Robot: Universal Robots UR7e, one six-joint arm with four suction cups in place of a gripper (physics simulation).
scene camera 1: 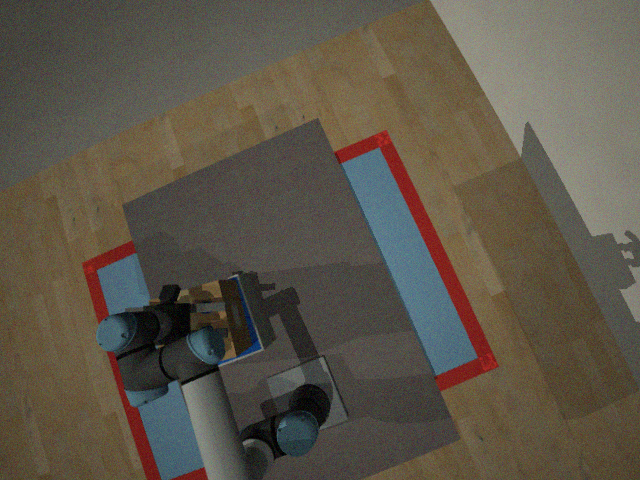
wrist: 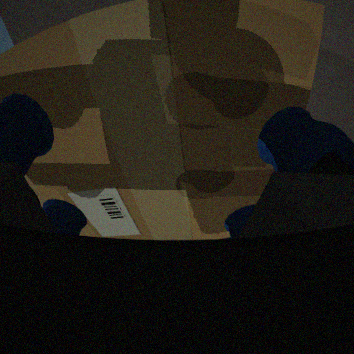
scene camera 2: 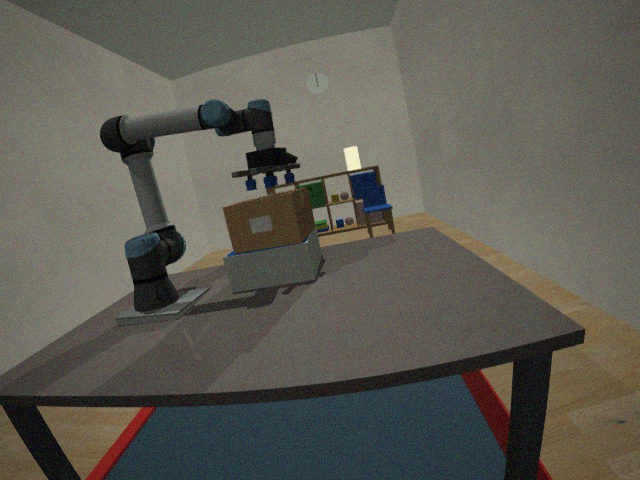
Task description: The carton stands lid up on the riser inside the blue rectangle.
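The brown carton stands upright on the grey riser. Its taped top faces up, with a barcode label in the wrist view. The blue rectangle shows as a strip beside the carton's base on the riser top; its other parts are hidden by the carton and arm. My gripper hangs with its blue suction cups pointing down, a little above the carton's top. A gap shows in scene camera 2, so the gripper is open and holds nothing.
The riser stands on the dark table, near the arm's base plate. The arm reaches over the carton. A shelf unit and a blue chair stand on the floor behind the table.
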